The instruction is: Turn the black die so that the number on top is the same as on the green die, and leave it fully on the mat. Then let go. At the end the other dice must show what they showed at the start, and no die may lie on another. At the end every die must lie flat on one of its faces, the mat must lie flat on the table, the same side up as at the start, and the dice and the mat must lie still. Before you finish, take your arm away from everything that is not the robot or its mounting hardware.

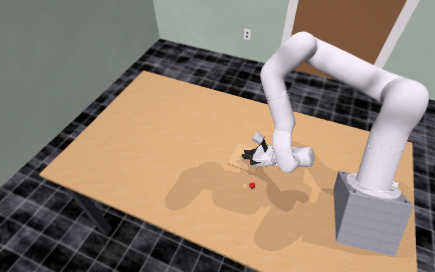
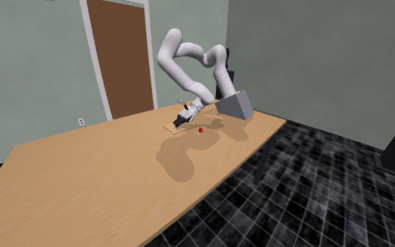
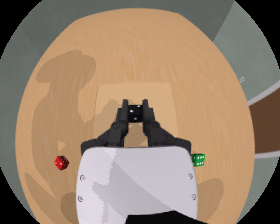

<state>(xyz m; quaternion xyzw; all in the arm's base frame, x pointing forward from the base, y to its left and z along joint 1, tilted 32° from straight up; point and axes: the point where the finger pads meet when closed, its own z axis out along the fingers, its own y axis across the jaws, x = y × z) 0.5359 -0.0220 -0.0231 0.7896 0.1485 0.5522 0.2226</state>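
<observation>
Right now the black die is 10 mm below my hand and 10 mm ahead of it. Also, from my hand: green die (100 mm to the right, 70 mm behind, 20 mm below); red die (140 mm to the left, 80 mm behind, 20 mm below); tan mat (30 mm below).
</observation>
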